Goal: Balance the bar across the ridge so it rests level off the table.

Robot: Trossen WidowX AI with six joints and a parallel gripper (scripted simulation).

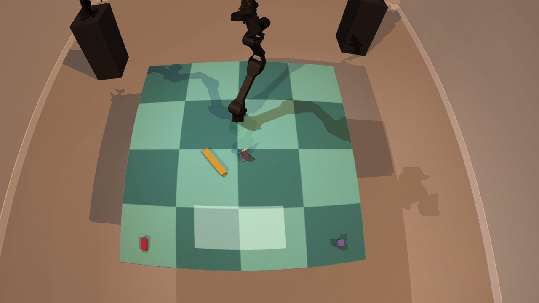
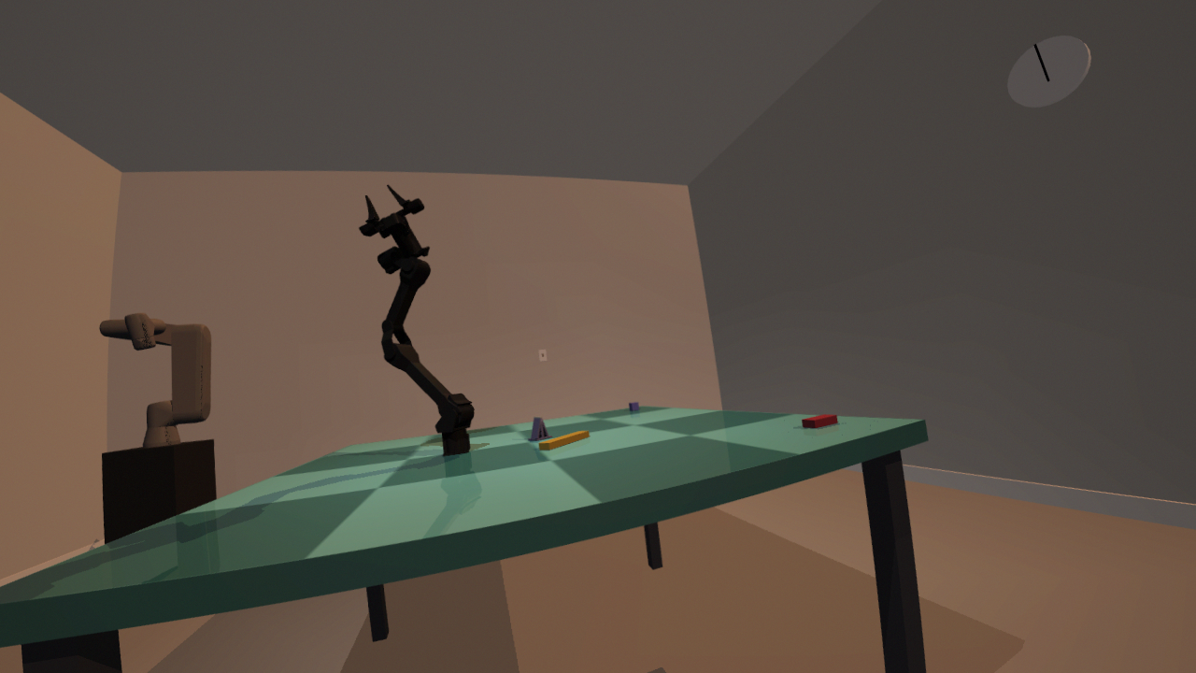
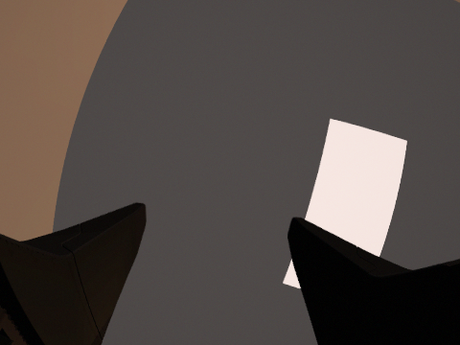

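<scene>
Right now the orange bar is 450 mm ahead of my gripper tip, 130 mm to the right of it and 750 mm below it. From my gripper tip the other things lie so: red block (910 mm ahead, 500 mm to the right, 750 mm below); then small purple cube (910 mm ahead, 500 mm to the left, 740 mm below).
</scene>
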